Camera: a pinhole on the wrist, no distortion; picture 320 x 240 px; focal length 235.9 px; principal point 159.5 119.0 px. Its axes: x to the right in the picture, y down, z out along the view. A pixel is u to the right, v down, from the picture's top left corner.
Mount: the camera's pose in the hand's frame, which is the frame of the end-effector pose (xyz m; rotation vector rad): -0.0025 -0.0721 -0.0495 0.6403 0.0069 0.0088
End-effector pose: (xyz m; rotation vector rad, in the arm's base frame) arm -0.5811 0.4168 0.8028 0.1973 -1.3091 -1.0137
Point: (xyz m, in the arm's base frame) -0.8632 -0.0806 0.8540
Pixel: outside the picture
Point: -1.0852 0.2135 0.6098
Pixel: 180.0 58.2
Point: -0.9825 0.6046 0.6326
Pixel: 33.2 203.2
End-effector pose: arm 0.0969 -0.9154 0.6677 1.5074 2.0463 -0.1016
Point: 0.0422 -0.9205 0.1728
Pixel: 300.2 212.8
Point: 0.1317 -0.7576 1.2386
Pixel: behind the camera
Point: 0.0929 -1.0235 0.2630
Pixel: 226.1 232.5
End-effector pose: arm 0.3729 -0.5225 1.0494 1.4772 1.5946 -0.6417
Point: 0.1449 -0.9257 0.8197
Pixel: 142.5 146.6
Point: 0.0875 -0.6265 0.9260
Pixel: 189.4 8.3
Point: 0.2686 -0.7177 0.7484
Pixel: 258.4 194.8
